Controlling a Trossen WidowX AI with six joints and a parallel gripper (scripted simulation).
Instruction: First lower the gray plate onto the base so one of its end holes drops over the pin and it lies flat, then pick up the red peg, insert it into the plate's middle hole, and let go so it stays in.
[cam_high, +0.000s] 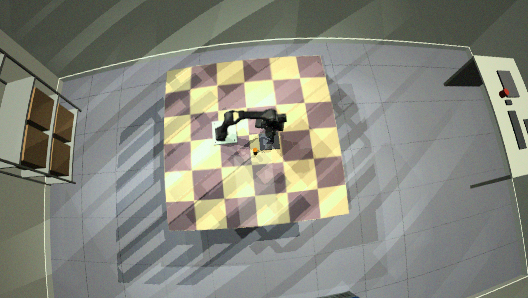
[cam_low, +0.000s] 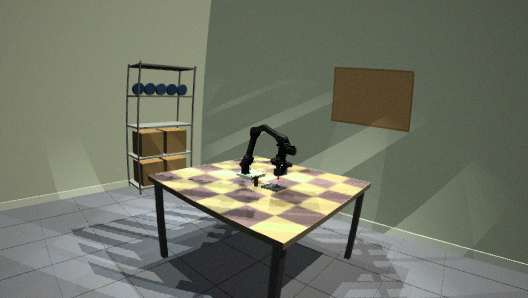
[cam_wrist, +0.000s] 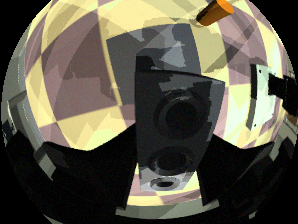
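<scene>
The gray base lies 5 cm to the right of my gripper tip and 8 cm below it. Round my gripper tip: red peg 11 cm behind, 12 cm to the left, 5 cm below; then small orange cylinder 10 cm behind, 14 cm to the right, 5 cm below; then gray plate 3 cm above.
</scene>
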